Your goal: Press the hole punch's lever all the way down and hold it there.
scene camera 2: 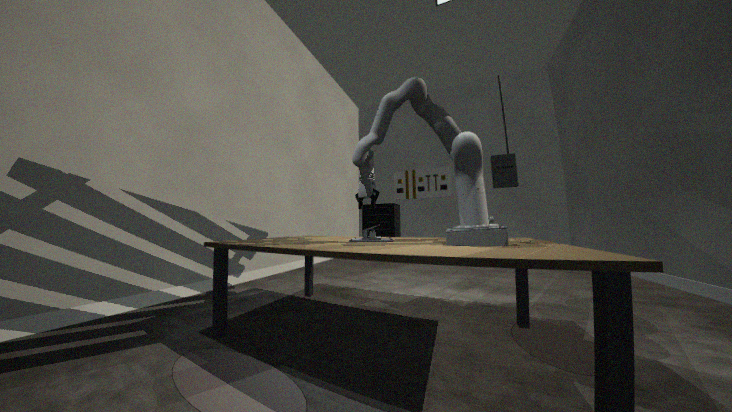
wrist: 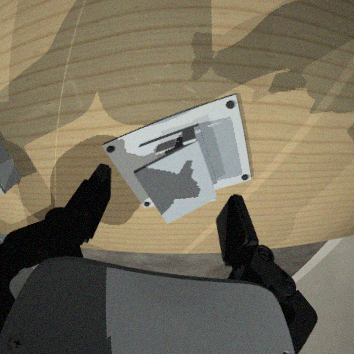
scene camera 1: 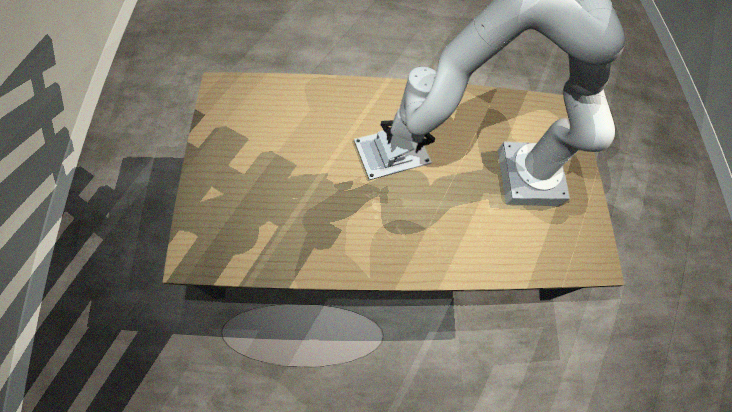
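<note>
The hole punch has a flat light-grey base plate [scene camera 1: 374, 171] [wrist: 242, 145] with dark holes at its corners, resting on the table. Its broad grey lever [scene camera 1: 398, 154] [scene camera 2: 372, 228] [wrist: 182, 182] stands tilted, with one end raised above the base in the scene camera 2 view. My gripper [scene camera 1: 404, 145] [scene camera 2: 367, 205] [wrist: 168, 194] is open and empty. It points down and hangs above the punch with a gap between the fingertips and the lever. In the wrist view the fingers lie on either side of the lever. The arm's wrist hides part of the punch in the scene camera 1 view.
The wooden table [scene camera 1: 461, 255] [scene camera 2: 512, 257] carries the punch and the arm's square base [scene camera 1: 537, 197] [scene camera 2: 476, 236]. A dark cabinet [scene camera 2: 389, 219] stands behind the table. A grey box [scene camera 2: 504, 171] and a tool panel [scene camera 2: 402, 179] are at the far wall.
</note>
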